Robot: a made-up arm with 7 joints. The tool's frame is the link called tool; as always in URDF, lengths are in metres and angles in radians. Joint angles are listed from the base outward.
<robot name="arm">
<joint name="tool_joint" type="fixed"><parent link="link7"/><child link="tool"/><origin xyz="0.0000 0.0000 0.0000" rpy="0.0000 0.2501 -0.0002"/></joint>
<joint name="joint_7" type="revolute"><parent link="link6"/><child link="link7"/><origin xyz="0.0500 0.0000 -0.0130" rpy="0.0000 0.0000 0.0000"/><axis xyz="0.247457 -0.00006 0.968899"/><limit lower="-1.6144" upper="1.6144"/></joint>
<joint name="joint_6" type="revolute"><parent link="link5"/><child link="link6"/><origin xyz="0.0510 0.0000 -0.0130" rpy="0.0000 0.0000 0.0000"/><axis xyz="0.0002 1 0.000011"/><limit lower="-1.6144" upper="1.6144"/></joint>
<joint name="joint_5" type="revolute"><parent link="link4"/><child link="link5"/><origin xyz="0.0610 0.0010 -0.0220" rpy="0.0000 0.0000 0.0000"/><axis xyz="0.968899 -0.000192 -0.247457"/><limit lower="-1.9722" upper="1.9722"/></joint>
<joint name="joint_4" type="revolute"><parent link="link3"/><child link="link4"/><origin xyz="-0.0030 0.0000 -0.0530" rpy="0.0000 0.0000 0.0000"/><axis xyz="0.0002 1 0.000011"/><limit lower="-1.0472" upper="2.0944"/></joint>
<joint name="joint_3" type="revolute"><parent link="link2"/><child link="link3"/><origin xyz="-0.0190 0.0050 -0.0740" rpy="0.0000 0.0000 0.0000"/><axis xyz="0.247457 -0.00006 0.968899"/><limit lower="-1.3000" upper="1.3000"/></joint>
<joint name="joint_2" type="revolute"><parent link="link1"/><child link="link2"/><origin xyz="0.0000 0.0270 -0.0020" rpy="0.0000 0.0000 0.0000"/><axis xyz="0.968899 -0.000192 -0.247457"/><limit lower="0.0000" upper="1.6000"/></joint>
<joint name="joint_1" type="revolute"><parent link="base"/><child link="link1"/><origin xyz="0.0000 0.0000 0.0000" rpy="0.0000 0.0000 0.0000"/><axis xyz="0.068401 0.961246 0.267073"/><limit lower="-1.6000" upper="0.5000"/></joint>
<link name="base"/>
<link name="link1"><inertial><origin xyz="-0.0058 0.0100 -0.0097"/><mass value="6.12"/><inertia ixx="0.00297" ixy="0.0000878" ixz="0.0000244" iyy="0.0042" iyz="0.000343" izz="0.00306"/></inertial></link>
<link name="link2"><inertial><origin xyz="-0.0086 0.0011 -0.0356"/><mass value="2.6"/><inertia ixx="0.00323" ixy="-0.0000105" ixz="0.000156" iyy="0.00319" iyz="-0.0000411" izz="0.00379"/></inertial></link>
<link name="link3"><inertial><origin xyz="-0.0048 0.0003 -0.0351"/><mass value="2.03"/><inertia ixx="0.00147" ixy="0" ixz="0.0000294" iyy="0.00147" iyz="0" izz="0.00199"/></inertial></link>
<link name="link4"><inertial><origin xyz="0.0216 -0.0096 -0.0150"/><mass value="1.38"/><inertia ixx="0.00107" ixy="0" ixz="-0.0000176" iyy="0.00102" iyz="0" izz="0.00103"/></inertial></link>
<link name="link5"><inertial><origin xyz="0.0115 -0.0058 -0.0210"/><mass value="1.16"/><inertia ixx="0.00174" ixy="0" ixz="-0.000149" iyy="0.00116" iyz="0" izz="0.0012"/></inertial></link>
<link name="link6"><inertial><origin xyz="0.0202 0.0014 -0.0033"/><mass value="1.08"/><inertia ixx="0.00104" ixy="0" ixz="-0.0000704" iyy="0.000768" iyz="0" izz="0.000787"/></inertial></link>
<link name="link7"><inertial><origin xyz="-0.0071 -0.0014 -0.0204"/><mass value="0.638"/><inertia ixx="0.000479" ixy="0" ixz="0.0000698" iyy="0.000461" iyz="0" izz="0.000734"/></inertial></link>
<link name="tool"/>
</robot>
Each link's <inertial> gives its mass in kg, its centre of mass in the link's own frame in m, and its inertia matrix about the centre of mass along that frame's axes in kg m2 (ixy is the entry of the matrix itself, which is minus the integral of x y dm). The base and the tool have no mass. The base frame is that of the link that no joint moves.
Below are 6 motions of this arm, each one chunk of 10 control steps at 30 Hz.
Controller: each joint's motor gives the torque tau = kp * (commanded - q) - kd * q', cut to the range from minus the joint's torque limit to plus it. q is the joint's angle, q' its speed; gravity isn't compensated. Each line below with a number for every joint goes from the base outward.
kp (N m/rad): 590 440 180 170 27 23 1.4
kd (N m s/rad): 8.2 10 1.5 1.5 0.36 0.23 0.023
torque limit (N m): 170 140 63 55 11 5.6 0.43
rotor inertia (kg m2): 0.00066 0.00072 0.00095 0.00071 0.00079 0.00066 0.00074
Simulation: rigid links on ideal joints. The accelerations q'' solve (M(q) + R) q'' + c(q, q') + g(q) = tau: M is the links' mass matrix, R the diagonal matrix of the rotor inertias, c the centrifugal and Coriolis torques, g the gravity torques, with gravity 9.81 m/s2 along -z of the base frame. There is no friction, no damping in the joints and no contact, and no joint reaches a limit. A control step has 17 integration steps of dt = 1/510 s. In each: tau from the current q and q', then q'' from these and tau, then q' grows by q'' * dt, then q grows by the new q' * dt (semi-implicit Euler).
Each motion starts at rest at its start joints. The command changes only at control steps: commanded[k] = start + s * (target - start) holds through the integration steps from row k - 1 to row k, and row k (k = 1, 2, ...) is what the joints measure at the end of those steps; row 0 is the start. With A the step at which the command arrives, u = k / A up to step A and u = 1 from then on. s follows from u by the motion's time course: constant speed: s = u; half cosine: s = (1 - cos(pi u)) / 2; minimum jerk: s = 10 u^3 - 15 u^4 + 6 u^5; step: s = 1 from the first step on.
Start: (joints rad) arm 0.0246 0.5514 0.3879 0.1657 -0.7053 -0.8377 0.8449
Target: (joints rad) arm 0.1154 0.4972 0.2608 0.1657 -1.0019 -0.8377 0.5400
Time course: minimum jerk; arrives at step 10
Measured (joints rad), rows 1 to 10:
1: 0.0246 0.5434 0.3777 0.1800 -0.7069 -0.8240 0.8413
2: 0.0320 0.5339 0.3609 0.1872 -0.7208 -0.8052 0.8291
3: 0.0414 0.5279 0.3497 0.1845 -0.7528 -0.8123 0.7979
4: 0.0537 0.5228 0.3340 0.1804 -0.8003 -0.8216 0.7509
5: 0.0701 0.5140 0.3091 0.1812 -0.8548 -0.8194 0.6928
6: 0.0878 0.5027 0.2827 0.1845 -0.9092 -0.8123 0.6300
7: 0.1024 0.4929 0.2627 0.1858 -0.9552 -0.8098 0.5748
8: 0.1115 0.4870 0.2516 0.1848 -0.9861 -0.8116 0.5384
9: 0.1152 0.4847 0.2478 0.1835 -0.9999 -0.8136 0.5244
10: 0.1154 0.4846 0.2485 0.1826 -1.0017 -0.8149 0.5274

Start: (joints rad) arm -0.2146 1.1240 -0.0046 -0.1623 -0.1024 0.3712 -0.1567
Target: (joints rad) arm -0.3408 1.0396 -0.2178 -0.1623 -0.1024 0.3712 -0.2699
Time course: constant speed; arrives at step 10
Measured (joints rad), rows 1 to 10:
1: -0.2244 1.1080 -0.0405 -0.1525 -0.1015 0.3795 -0.1506
2: -0.2303 1.0898 -0.0826 -0.1505 -0.1261 0.3872 -0.1540
3: -0.2425 1.0786 -0.1018 -0.1517 -0.1289 0.3855 -0.1826
4: -0.2584 1.0736 -0.1120 -0.1535 -0.1169 0.3802 -0.2082
5: -0.2724 1.0677 -0.1304 -0.1542 -0.1117 0.3784 -0.2140
6: -0.2837 1.0586 -0.1560 -0.1529 -0.1155 0.3808 -0.2123
7: -0.2949 1.0490 -0.1801 -0.1518 -0.1191 0.3832 -0.2196
8: -0.3076 1.0406 -0.2001 -0.1519 -0.1183 0.3827 -0.2364
9: -0.3208 1.0330 -0.2194 -0.1526 -0.1162 0.3812 -0.2534
10: -0.3335 1.0250 -0.2405 -0.1525 -0.1156 0.3811 -0.2653

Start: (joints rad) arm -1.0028 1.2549 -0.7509 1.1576 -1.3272 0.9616 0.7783
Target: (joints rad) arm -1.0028 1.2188 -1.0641 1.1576 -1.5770 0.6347 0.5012
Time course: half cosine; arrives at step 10
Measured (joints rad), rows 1 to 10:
1: -0.9931 1.2427 -0.7670 1.1602 -1.3327 0.9515 0.7751
2: -0.9886 1.2310 -0.7931 1.1578 -1.3497 0.9407 0.7730
3: -0.9906 1.2264 -0.8248 1.1550 -1.3809 0.8943 0.7525
4: -0.9914 1.2230 -0.8679 1.1550 -1.4147 0.8460 0.7040
5: -0.9900 1.2182 -0.9177 1.1559 -1.4501 0.7993 0.6463
6: -0.9895 1.2126 -0.9662 1.1549 -1.4881 0.7503 0.5976
7: -0.9901 1.2071 -1.0090 1.1530 -1.5251 0.7051 0.5600
8: -0.9905 1.2026 -1.0432 1.1519 -1.5544 0.6705 0.5298
9: -0.9908 1.1999 -1.0651 1.1518 -1.5727 0.6496 0.5083
10: -0.9913 1.1990 -1.0721 1.1520 -1.5796 0.6432 0.4993

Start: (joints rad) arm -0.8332 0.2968 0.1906 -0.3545 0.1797 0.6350 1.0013
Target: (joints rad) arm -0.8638 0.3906 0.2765 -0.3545 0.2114 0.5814 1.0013
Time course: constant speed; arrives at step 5
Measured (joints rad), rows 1 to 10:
1: -0.8275 0.3048 0.2011 -0.3396 0.1737 0.6393 0.9963
2: -0.8280 0.3208 0.2240 -0.3285 0.1837 0.6521 0.9846
3: -0.8360 0.3410 0.2455 -0.3360 0.1983 0.6297 0.9851
4: -0.8456 0.3607 0.2610 -0.3433 0.2048 0.6053 0.9986
5: -0.8516 0.3786 0.2762 -0.3415 0.2078 0.5972 1.0072
6: -0.8506 0.3841 0.2796 -0.3414 0.2178 0.6017 1.0106
7: -0.8495 0.3826 0.2721 -0.3382 0.2083 0.6050 1.0109
8: -0.8494 0.3807 0.2686 -0.3378 0.2011 0.6051 0.9979
9: -0.8498 0.3810 0.2712 -0.3390 0.2039 0.6035 0.9847
10: -0.8499 0.3819 0.2732 -0.3395 0.2076 0.6032 0.9863

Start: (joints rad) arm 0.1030 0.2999 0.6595 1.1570 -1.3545 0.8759 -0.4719
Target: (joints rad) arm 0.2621 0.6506 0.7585 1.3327 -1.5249 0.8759 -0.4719
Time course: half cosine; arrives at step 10
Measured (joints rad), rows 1 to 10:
1: 0.1012 0.2998 0.6588 1.1647 -1.3543 0.8605 -0.4730
2: 0.1100 0.3144 0.6647 1.1785 -1.3670 0.8733 -0.4706
3: 0.1303 0.3496 0.6784 1.1998 -1.3841 0.8683 -0.4698
4: 0.1552 0.3983 0.6944 1.2247 -1.4056 0.8625 -0.4700
5: 0.1800 0.4524 0.7104 1.2509 -1.4329 0.8619 -0.4696
6: 0.2039 0.5067 0.7256 1.2768 -1.4610 0.8620 -0.4699
7: 0.2257 0.5568 0.7391 1.3005 -1.4855 0.8618 -0.4714
8: 0.2429 0.5978 0.7492 1.3193 -1.5045 0.8620 -0.4727
9: 0.2531 0.6256 0.7552 1.3307 -1.5169 0.8630 -0.4730
10: 0.2556 0.6376 0.7564 1.3338 -1.5217 0.8641 -0.4728

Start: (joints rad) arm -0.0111 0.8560 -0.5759 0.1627 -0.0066 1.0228 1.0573
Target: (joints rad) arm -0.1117 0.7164 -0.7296 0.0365 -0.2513 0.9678 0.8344
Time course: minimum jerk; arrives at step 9
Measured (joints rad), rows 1 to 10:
1: -0.0132 0.8464 -0.5842 0.1704 -0.0125 1.0119 1.0652
2: -0.0169 0.8345 -0.6005 0.1597 -0.0384 1.0105 1.0700
3: -0.0302 0.8176 -0.6207 0.1421 -0.0702 1.0031 1.0458
4: -0.0505 0.7941 -0.6478 0.1162 -0.1117 0.9898 0.9987
5: -0.0721 0.7651 -0.6806 0.0877 -0.1636 0.9740 0.9413
6: -0.0904 0.7369 -0.7112 0.0635 -0.2137 0.9623 0.8825
7: -0.1033 0.7160 -0.7315 0.0482 -0.2481 0.9563 0.8340
8: -0.1099 0.7057 -0.7389 0.0430 -0.2612 0.9553 0.8095
9: -0.1110 0.7045 -0.7377 0.0455 -0.2585 0.9587 0.8147
10: -0.1105 0.7067 -0.7360 0.0492 -0.2527 0.9640 0.8391

